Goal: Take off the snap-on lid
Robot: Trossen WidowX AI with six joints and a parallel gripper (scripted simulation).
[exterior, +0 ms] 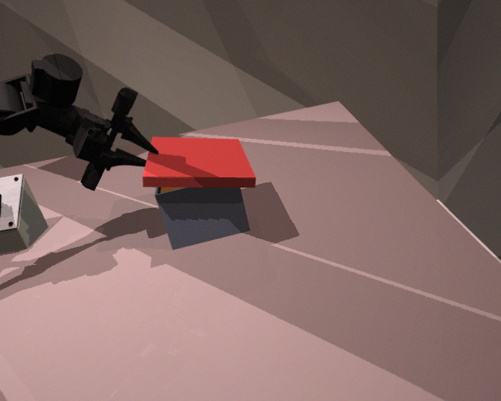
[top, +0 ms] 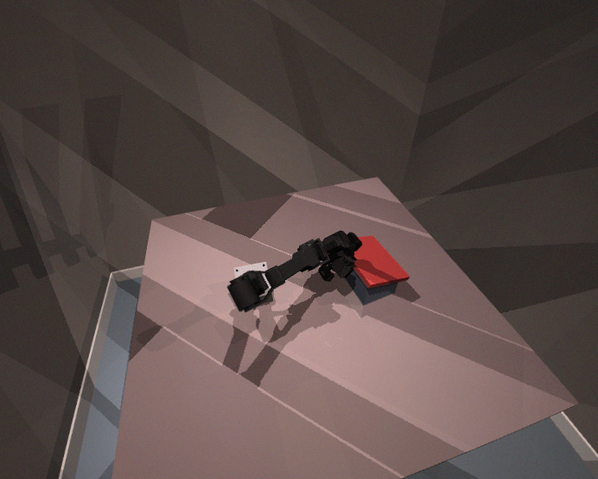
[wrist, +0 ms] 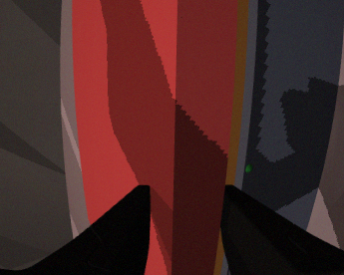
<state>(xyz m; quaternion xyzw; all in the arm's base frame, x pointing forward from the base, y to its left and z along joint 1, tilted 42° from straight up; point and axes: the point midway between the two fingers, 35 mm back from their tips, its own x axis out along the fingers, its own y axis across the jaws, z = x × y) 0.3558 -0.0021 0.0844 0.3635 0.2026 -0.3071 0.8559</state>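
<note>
My gripper tip is 80 mm short of the red lid, 20 mm above it and 10 mm to the right of it. Round my gripper tip: storage box (80 mm below, 70 mm ahead, 10 mm to the left).
</note>
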